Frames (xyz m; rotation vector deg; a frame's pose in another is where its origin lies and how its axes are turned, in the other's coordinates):
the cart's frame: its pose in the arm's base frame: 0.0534 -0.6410 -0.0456 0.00 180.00 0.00
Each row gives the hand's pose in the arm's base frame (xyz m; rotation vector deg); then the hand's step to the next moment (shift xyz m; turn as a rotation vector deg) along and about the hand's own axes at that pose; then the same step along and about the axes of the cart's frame.
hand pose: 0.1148 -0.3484 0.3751 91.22 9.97 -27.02
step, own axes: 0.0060 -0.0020 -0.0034 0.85 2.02 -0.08
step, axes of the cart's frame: -0.0053 0.0025 0.0042 -1.57 -0.24 -1.51
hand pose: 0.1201 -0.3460 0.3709 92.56 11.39 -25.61
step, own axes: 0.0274 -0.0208 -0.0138 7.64 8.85 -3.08
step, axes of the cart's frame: -0.0190 0.0119 0.0295 -10.88 1.09 -5.17
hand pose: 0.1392 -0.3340 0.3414 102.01 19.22 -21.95
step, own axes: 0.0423 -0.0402 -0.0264 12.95 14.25 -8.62
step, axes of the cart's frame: -0.0234 0.0361 0.0474 -18.39 5.33 -8.86
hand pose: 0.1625 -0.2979 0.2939 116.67 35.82 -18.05
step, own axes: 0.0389 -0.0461 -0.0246 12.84 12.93 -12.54
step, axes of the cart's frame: -0.0066 0.0522 0.0384 -17.47 9.20 -9.97
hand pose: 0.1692 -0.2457 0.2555 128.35 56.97 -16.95
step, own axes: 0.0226 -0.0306 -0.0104 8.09 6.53 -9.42
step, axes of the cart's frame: 0.0073 0.0349 0.0169 -9.75 7.58 -6.66
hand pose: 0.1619 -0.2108 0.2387 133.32 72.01 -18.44
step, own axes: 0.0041 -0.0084 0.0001 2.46 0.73 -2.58
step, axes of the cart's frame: 0.0047 0.0068 0.0043 -1.92 2.75 -1.41
